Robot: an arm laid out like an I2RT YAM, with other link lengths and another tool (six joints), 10 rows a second.
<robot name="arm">
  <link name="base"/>
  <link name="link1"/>
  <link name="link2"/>
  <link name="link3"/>
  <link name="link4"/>
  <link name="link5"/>
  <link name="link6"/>
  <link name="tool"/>
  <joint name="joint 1" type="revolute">
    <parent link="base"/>
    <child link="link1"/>
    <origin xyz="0 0 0.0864"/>
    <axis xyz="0 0 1"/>
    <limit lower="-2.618" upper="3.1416"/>
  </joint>
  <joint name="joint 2" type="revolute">
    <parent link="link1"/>
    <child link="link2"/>
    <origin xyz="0.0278 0.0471 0.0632" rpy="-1.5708 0 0"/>
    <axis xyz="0 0 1"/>
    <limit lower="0" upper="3.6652"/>
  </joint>
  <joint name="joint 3" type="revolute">
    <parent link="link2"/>
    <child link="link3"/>
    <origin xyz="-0.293 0 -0.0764" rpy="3.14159 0 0"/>
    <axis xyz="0 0 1"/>
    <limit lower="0" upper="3.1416"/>
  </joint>
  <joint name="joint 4" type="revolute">
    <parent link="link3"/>
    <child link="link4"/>
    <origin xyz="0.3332 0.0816 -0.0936"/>
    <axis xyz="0 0 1"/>
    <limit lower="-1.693" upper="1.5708"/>
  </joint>
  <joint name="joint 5" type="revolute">
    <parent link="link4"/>
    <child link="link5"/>
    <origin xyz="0.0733 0.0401 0.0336" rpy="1.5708 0 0"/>
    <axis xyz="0 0 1"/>
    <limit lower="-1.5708" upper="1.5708"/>
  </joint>
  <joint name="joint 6" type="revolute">
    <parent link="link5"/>
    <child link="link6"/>
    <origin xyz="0.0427 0 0.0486" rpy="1.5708 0 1.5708"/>
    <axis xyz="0 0 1"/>
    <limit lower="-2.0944" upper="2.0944"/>
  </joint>
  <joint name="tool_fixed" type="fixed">
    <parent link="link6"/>
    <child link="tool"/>
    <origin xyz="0.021 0.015 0.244" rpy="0 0.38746 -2.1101"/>
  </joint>
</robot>
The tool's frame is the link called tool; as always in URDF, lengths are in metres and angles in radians.
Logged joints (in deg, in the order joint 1, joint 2, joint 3, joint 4, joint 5, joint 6), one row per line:
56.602, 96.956, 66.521, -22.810, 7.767, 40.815
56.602, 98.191, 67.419, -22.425, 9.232, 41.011
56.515, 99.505, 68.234, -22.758, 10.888, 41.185
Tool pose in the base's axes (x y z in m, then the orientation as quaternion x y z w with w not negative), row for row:
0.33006, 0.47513, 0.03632, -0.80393, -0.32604, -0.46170, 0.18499
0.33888, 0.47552, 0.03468, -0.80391, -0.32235, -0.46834, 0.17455
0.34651, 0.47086, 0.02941, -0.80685, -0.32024, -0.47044, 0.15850
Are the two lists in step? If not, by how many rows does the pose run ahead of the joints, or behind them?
They are in step.
